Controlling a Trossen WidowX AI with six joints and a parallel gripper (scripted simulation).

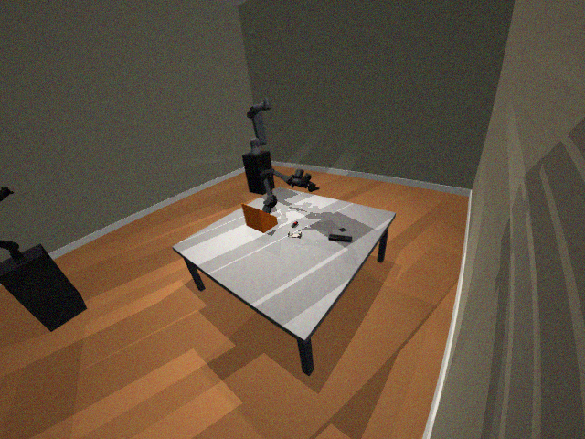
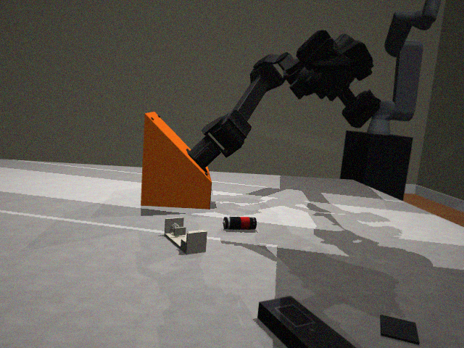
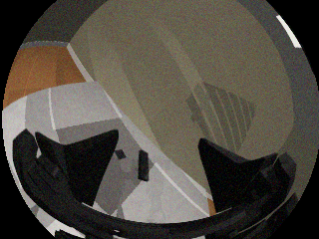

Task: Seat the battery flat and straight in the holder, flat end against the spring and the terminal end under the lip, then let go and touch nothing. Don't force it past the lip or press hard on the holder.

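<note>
Now: the battery 140 mm behind my gripper tip, 150 mm to the right of it and 280 mm below it. The rest, counted from my gripper tip: flat black device (260 mm ahead, 160 mm to the right, 280 mm below); then black square (220 mm ahead, 40 mm to the right, 290 mm below).
</note>
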